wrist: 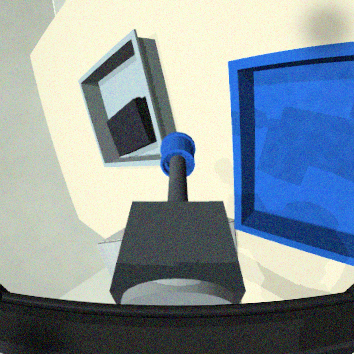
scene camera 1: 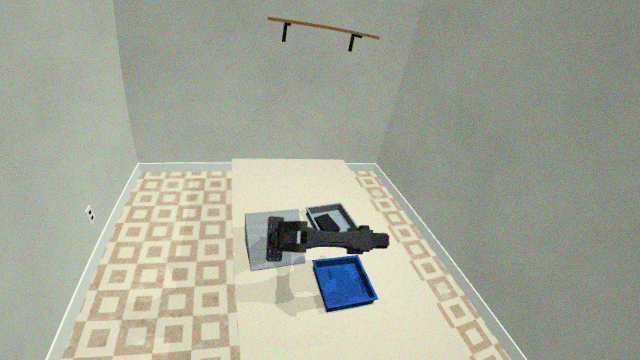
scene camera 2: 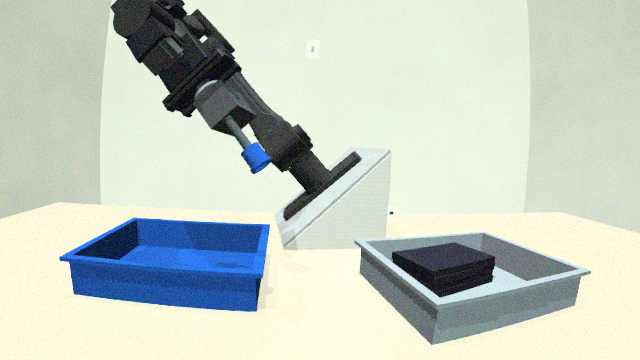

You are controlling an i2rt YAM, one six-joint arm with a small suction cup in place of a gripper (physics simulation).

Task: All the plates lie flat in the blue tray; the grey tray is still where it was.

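Frame: origin at the arm's base, x ahead, y up, z right, level; metres.
Seen in the pictures: end effector, tool point: (wrist: 177,147) (scene camera 2: 262,166); arm's base, origin of the base link: (scene camera 1: 274,238) (scene camera 2: 322,187).
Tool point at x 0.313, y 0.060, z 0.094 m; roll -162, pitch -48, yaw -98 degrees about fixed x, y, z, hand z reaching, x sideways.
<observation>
Pixels of each thing's middle, then the offset from my tool point to it. Level surfaces: height alone.
- grey tray, body centre: (scene camera 2: 466,273) (wrist: 123,112) (scene camera 1: 331,222) dy -0.131, dx +0.018, dz -0.268 m
- blue tray, body centre: (wrist: 345,160) (scene camera 2: 180,256) (scene camera 1: 343,282) dy -0.131, dx -0.032, dz +0.119 m
- pale table, its level: dy -0.156 m
A stack of black square plates (scene camera 1: 327,222) (scene camera 2: 442,265) (wrist: 131,126) lies flat in the grey tray (scene camera 2: 505,316) (wrist: 156,95), toward one side of it. The plates' edges are slightly offset; their exact number is hard to tell. The blue tray (scene camera 1: 345,285) (scene camera 2: 165,286) (wrist: 245,150) stands apart from the grey one, with shadows on its floor and no plate visible in it. My gripper, a small blue suction cup (scene camera 2: 256,159) (wrist: 178,152), is open with nothing on it. It hangs in the air, higher than both trays. The arm hides the cup in scene camera 1.
The arm's base is mounted on a grey sloped block (scene camera 1: 257,245) (scene camera 2: 350,220) behind and between the trays. The trays and block stand on a pale table (scene camera 1: 290,180) (scene camera 2: 310,320). A wooden shelf (scene camera 1: 320,26) is high on the far wall.
</observation>
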